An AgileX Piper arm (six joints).
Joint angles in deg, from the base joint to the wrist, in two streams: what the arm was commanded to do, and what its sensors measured. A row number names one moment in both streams.
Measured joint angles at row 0:
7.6, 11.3, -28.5, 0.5, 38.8, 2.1
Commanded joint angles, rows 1 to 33:
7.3, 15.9, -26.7, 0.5, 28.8, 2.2
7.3, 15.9, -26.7, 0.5, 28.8, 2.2
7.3, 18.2, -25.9, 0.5, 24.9, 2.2
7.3, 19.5, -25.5, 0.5, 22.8, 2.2
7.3, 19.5, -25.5, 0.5, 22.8, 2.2
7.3, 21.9, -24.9, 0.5, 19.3, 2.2
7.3, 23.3, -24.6, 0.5, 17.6, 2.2
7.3, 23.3, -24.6, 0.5, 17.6, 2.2
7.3, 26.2, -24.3, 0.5, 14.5, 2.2
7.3, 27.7, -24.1, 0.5, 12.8, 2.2
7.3, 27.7, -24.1, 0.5, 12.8, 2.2
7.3, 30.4, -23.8, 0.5, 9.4, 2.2
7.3, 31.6, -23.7, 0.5, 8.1, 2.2
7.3, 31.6, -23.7, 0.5, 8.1, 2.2
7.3, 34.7, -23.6, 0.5, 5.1, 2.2
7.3, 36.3, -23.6, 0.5, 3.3, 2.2
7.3, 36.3, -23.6, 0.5, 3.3, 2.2
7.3, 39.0, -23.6, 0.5, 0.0, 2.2
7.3, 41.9, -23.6, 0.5, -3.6, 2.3
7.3, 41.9, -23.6, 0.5, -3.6, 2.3
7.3, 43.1, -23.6, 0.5, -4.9, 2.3
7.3, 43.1, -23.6, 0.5, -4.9, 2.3
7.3, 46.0, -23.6, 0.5, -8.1, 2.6
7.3, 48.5, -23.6, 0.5, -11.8, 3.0
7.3, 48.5, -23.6, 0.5, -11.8, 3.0
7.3, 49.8, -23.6, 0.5, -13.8, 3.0
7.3, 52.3, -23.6, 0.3, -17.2, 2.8
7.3, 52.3, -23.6, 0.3, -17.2, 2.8
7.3, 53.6, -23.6, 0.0, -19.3, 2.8
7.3, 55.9, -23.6, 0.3, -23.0, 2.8
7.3, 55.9, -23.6, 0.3, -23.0, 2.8
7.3, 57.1, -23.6, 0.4, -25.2, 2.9
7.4, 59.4, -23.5, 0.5, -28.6, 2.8
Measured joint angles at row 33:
7.6, 57.0, -23.7, 0.5, -22.9, 2.5
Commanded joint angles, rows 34 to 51:
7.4, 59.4, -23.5, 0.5, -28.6, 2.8
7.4, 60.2, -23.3, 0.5, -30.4, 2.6
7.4, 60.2, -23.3, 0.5, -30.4, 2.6
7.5, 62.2, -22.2, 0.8, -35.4, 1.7
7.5, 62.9, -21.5, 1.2, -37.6, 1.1
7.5, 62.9, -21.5, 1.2, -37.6, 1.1
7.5, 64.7, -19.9, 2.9, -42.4, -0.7
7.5, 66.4, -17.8, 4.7, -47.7, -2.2
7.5, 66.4, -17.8, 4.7, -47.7, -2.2
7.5, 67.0, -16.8, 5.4, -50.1, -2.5
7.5, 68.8, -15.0, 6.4, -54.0, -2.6
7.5, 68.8, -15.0, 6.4, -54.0, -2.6
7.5, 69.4, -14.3, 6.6, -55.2, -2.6
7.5, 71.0, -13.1, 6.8, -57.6, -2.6
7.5, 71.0, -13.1, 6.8, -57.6, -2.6
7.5, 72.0, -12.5, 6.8, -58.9, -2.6
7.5, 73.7, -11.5, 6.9, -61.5, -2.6
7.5, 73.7, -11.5, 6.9, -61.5, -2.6
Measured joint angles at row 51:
7.6, 72.1, -12.7, 6.6, -57.2, -1.9
